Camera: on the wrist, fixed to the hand. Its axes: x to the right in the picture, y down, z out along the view.
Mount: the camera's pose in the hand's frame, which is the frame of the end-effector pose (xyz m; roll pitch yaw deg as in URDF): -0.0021 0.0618 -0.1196 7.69 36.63 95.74
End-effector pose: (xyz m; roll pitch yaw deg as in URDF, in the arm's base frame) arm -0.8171 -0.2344 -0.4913 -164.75 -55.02 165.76
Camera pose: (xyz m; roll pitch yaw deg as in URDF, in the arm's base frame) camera -0.7148 -0.1664 -0.4362 -118.35 -8.27 55.32
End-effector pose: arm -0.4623 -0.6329 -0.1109 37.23 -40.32 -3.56
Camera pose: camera -0.4190 -0.5138 -0.1564 -35.99 2.63 90.25
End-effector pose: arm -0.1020 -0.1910 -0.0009 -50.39 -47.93 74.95
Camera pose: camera -0.0276 -0.1173 -0.0855 -82.97 46.61 79.08
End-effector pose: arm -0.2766 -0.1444 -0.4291 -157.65 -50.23 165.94
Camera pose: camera -0.1854 -0.0614 -0.3750 -124.24 -5.57 61.86
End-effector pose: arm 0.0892 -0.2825 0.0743 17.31 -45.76 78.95
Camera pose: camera 0.0092 -0.1985 0.0060 -42.34 16.81 158.00
